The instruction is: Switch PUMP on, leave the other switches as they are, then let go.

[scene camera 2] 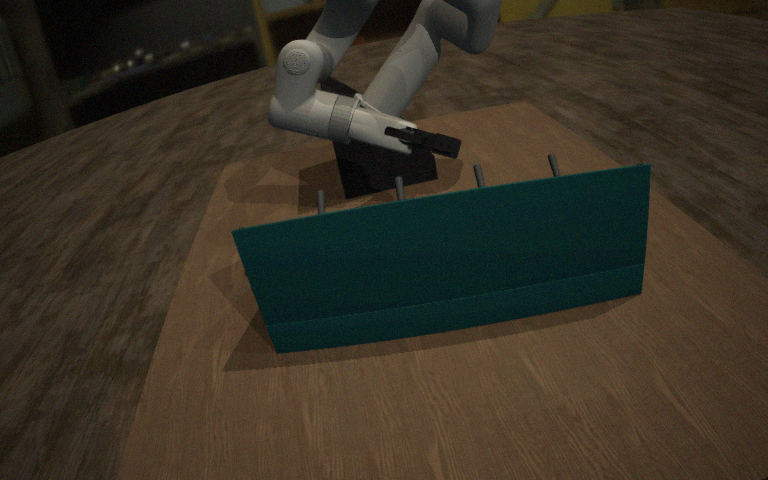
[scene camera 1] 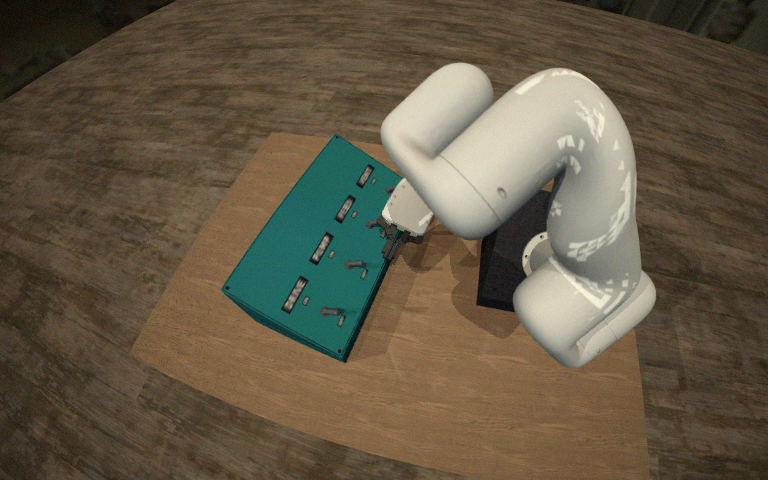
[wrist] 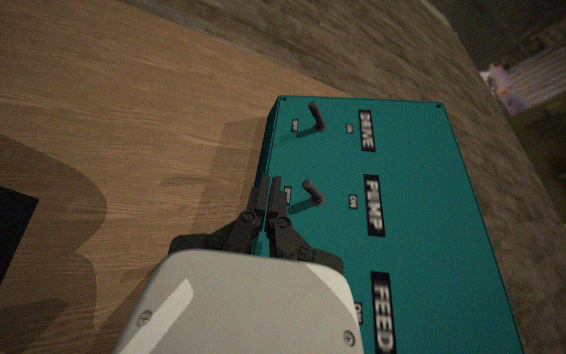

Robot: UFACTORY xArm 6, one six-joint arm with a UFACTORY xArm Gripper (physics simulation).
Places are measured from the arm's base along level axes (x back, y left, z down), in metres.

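Pixels of known places: gripper, fingertip midpoint: [scene camera 2: 458, 149] [scene camera 1: 385, 259] [wrist: 269, 186]; arm's base, link origin: [scene camera 2: 377, 111].
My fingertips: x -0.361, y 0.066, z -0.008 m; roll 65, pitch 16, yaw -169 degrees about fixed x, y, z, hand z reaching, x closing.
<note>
Ahead of a thing's pixels: the offset from my fingertips to its top centre. "*": to the spot under its first point. Level surfaces: height alone.
The teal switch box [scene camera 1: 294, 226] [scene camera 2: 453, 254] [wrist: 425, 165] stands on the wooden board. The PUMP lever {dx -0.066, dy +0.007, dz +0.009 m} [scene camera 1: 355, 264] [scene camera 2: 479, 176] [wrist: 312, 192] leans toward its OFF label; its ON label {* dx -0.124, dy -0.004, dz +0.024 m} [wrist: 353, 201] lies on the opposite side. The DRIVE lever {dx -0.089, dy +0.125, dz +0.009 m} [scene camera 1: 331, 311] [scene camera 2: 553, 165] [wrist: 316, 116] also leans toward OFF. The FEED lever {dx -0.042, dy -0.110, dz +0.009 m} [scene camera 1: 372, 224] [scene camera 2: 399, 188] is partly hidden by my hand in scene camera 1. My gripper [scene camera 1: 390, 251] [scene camera 2: 453, 148] [wrist: 269, 186] is shut and empty. Its fingertips are over the box's arm-side edge, on PUMP's OFF side, apart from the lever.
A fourth lever {dx -0.019, dy -0.228, dz +0.009 m} [scene camera 1: 390, 189] [scene camera 2: 321, 202] stands past FEED, its label unreadable. The dark arm base block [scene camera 1: 498, 271] [scene camera 2: 368, 169] stands on the wooden board {dz +0.141 m} [scene camera 1: 481, 396] [scene camera 2: 481, 413] [wrist: 125, 90]. The white arm [scene camera 1: 509, 152] reaches over from it toward the box.
</note>
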